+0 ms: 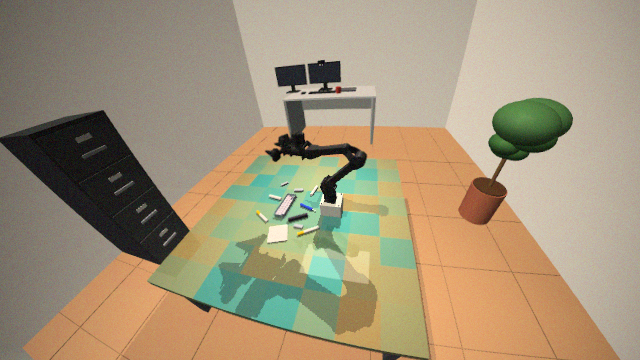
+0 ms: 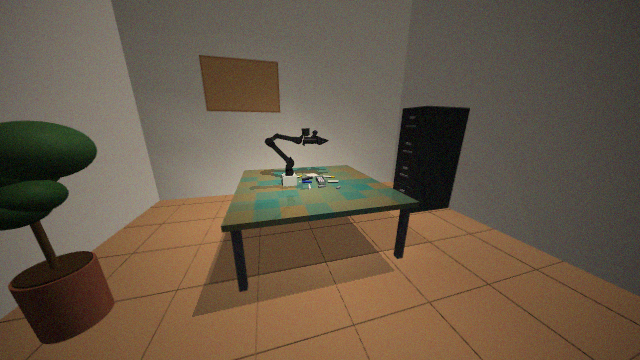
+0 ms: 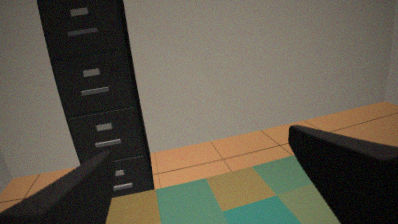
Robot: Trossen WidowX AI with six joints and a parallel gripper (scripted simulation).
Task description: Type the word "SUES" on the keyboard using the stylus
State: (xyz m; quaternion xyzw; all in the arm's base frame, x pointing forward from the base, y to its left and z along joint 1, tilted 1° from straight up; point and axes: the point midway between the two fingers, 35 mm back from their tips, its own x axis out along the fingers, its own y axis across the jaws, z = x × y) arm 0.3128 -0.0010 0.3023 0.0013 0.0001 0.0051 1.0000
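Right now the blue stylus is 390 mm below my gripper tip, 220 mm behind it and 40 mm to the left of it. The rest, counted from my gripper tip: white notepad 390 mm below, 270 mm to the left, 110 mm behind; black bar 380 mm below, 170 mm behind, 130 mm to the left; grey stylus tip 390 mm below, 250 mm behind, 40 mm to the left.
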